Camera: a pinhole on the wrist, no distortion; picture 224 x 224 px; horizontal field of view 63.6 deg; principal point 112.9 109.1 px. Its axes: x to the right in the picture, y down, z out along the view. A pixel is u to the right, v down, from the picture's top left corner.
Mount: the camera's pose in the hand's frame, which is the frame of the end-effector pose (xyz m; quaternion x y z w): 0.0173 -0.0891 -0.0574 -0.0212 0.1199 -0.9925 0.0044
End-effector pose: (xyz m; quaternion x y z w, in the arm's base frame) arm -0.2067 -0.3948 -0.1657 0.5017 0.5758 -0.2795 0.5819
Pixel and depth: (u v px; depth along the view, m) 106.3 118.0 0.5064
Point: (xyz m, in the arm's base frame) -0.2407 -0.8467 -0.3529
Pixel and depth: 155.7 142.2 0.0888
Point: -0.3107 -0.4611 -0.2032
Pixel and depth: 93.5 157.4 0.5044
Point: -0.3412 -0.8468 -0.4099
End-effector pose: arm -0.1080 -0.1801 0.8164 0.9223 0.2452 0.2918 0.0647
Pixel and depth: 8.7 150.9 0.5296
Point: 0.2370 0.2866 0.5643
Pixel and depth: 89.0 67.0 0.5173
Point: 0.1974 -0.0342 0.4598
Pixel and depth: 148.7 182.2 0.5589
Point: -0.0920 0.1829 0.3077
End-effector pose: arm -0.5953 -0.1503 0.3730 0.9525 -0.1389 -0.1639 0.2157
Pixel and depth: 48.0 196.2 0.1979
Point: -0.5034 -0.0249 0.1515
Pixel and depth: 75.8 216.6 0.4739
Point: -0.5031 0.0950 -0.1605
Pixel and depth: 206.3 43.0 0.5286
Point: -0.9923 -0.2326 -0.0196
